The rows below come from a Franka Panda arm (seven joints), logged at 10 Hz.
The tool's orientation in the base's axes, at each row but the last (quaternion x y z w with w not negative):
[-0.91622 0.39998 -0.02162 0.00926]
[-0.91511 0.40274 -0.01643 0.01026]
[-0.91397 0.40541 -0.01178 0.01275]
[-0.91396 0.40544 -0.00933 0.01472]
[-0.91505 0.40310 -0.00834 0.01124]
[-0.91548 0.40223 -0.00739 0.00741]
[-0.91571 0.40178 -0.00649 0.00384]
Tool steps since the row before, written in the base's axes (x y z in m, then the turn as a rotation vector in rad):
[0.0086 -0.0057 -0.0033 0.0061 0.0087 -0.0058]
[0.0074 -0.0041 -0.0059 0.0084 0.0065 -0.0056]
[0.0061 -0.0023 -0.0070 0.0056 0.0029 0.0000]
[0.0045 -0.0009 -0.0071 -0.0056 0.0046 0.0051]
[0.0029 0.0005 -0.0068 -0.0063 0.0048 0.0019]
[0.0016 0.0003 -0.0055 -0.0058 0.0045 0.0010]
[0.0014 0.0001 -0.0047 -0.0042 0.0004 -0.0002]
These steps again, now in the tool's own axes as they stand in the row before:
[0.0099 -0.0023 0.0037 -0.0024 -0.0102 0.0061]
[0.0079 -0.0025 0.0062 0.0008 -0.0104 0.0060]
[0.0057 -0.0027 0.0072 0.0016 -0.0061 0.0002]
[0.0037 -0.0025 0.0072 -0.0071 0.0009 -0.0052]
[0.0015 -0.0023 0.0069 -0.0078 0.0014 -0.0020]
[0.0008 -0.0013 0.0055 -0.0072 0.0012 -0.0011]
[0.0008 -0.0010 0.0047 -0.0031 0.0028 0.0001]

